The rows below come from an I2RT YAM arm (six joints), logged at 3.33 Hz.
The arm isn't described. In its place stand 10 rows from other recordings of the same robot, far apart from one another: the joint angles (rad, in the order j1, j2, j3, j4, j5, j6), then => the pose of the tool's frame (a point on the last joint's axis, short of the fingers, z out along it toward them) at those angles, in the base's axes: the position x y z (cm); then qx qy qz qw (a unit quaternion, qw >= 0).
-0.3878 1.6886 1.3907 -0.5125 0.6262 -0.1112 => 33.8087, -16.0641, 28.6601, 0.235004, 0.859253, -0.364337, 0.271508
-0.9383 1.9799 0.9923 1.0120 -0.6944 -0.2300 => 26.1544, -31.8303, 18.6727, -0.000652, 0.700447, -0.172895, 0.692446
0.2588 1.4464 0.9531 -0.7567 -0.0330 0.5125 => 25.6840, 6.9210, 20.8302, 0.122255, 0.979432, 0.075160, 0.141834
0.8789 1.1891 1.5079 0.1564 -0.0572 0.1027 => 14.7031, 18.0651, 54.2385, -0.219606, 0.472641, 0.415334, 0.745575
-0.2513 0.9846 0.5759 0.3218 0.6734 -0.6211 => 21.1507, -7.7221, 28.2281, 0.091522, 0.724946, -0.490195, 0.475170
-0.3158 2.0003 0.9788 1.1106 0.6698 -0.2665 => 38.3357, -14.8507, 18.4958, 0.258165, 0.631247, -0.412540, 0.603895
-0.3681 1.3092 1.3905 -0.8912 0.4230 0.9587 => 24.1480, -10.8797, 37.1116, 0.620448, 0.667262, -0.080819, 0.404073
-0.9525 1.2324 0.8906 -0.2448 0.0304 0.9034 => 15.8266, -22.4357, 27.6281, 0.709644, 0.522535, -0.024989, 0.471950
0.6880 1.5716 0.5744 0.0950 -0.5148 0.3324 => 19.6398, 18.4125, 12.1891, -0.243778, 0.884346, 0.364802, 0.159452
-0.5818 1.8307 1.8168 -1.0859 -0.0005 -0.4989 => 32.0321, -21.0668, 32.7557, 0.040236, 0.971565, -0.119824, 0.200210
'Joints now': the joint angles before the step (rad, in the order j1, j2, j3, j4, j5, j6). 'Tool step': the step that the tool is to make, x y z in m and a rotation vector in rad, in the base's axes. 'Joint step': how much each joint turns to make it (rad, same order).
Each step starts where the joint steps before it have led.
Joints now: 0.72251, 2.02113, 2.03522, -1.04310, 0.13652, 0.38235
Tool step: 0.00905, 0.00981, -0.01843, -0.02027, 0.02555, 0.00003
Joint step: 0.00306, 0.06055, 0.02292, 0.00458, 0.00002, 0.00353
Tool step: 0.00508, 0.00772, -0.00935, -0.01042, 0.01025, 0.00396
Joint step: 0.00537, 0.04264, 0.03100, -0.00305, 0.00152, 0.00079
